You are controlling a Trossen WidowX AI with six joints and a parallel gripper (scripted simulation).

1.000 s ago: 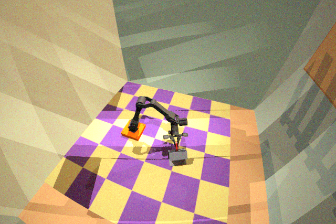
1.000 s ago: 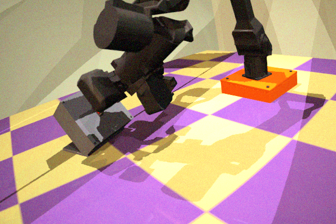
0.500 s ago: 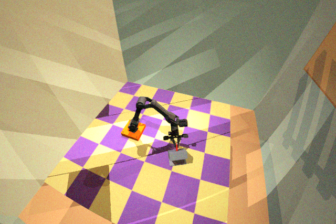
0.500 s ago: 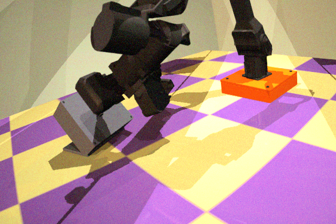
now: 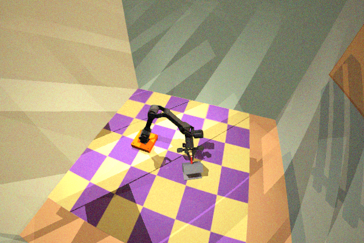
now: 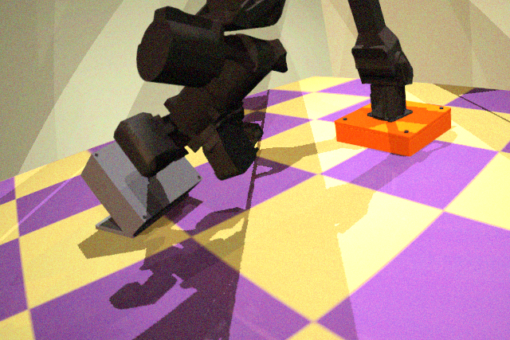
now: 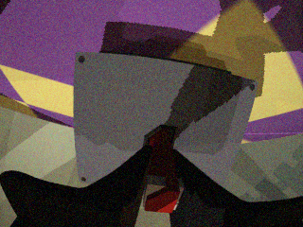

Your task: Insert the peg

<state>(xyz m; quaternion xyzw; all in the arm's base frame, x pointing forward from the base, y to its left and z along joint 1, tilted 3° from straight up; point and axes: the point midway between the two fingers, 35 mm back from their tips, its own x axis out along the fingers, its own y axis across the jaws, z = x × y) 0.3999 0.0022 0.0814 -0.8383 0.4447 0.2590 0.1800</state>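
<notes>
The red peg lies 1 cm behind my gripper tip, 1 cm to the left of it and 1 cm above it. From my gripper tip the other things lie so: grey sloped panel (2 cm ahead, 3 cm to the right, 3 cm below).
</notes>
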